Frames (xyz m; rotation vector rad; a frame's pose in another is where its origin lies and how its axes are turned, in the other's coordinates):
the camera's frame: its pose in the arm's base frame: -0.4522 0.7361 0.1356 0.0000 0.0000 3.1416
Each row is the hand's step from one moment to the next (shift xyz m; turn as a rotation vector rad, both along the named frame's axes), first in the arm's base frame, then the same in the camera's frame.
Working: the arm's base frame: its pose in the camera's frame: -0.4522 0.7361 -0.1356 0.0000 0.0000 3.1416

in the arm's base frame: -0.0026 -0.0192 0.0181 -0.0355 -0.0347 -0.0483
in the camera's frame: 0.0026 0.0192 0.0181 0.0355 0.0347 -0.0483
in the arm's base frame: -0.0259 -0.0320 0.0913 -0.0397 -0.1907 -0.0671
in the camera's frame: 0.0259 0.0320 0.0913 0.0397 0.1907 -0.0671
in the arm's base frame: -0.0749 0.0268 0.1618 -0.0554 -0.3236 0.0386
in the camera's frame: 0.0749 -0.0268 0.1618 0.0554 0.3236 0.0386
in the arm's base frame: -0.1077 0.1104 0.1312 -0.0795 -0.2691 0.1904
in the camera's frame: 0.1077 -0.1104 0.1312 0.0795 0.2691 0.1904
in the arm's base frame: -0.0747 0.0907 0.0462 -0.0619 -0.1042 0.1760
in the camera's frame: 0.0747 -0.0907 0.0462 0.0619 0.1042 0.1760
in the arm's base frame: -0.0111 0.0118 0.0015 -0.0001 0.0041 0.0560
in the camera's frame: 0.0111 -0.0118 0.0015 0.0001 -0.0041 0.0560
